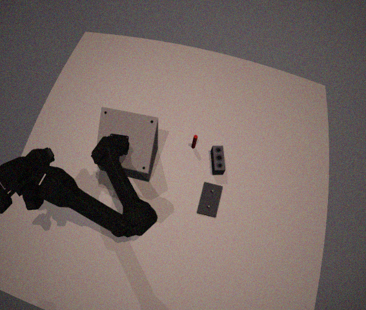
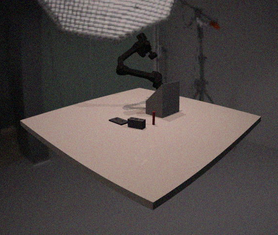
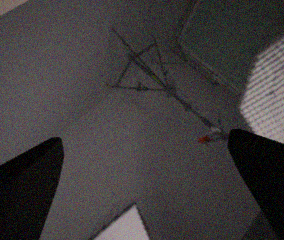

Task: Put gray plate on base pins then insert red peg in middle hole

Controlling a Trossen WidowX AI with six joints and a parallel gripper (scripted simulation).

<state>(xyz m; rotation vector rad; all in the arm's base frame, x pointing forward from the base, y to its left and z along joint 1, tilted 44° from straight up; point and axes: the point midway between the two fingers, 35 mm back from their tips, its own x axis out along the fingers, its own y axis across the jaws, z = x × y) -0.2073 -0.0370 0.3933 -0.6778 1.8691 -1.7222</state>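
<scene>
Right now my gripper tip is 59 cm short of the gray plate, 37 cm to the right of it and 34 cm above it. The rest, counted from my gripper tip: dark pin base 58 cm ahead, 37 cm below, 22 cm to the left; then red peg 49 cm ahead, 42 cm to the left, 33 cm below.
</scene>
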